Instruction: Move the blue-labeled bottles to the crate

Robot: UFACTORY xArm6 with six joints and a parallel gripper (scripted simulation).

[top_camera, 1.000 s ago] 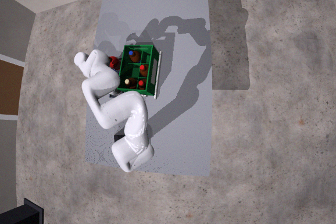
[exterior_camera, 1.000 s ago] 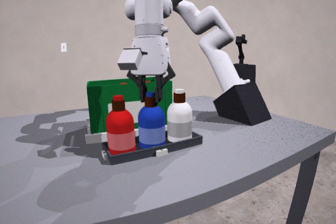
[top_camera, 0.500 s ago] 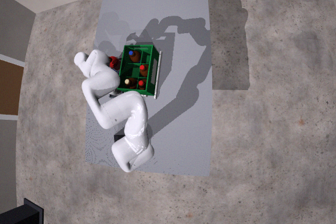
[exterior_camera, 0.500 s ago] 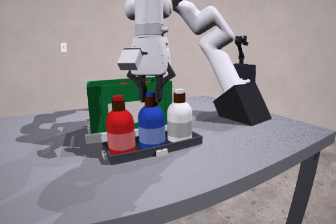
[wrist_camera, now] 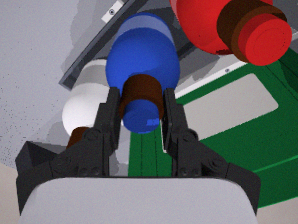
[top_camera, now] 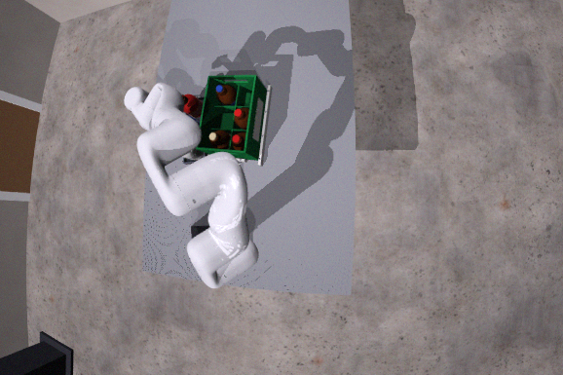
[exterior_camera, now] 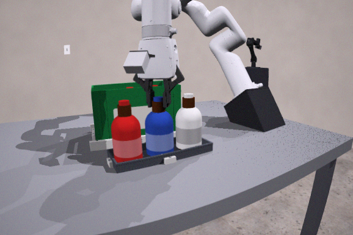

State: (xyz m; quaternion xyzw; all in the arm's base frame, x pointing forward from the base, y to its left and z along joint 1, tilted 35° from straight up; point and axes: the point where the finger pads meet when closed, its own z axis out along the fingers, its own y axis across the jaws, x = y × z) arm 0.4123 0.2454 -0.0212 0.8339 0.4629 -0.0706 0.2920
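Right now my hand is 7 cm above the blue-labeled bottle. Also, from my hand: red bottle 9 cm ahead, 7 cm below, 2 cm to the left; then white bottle 9 cm behind, 7 cm below, 2 cm to the right; then dark tray 14 cm below.
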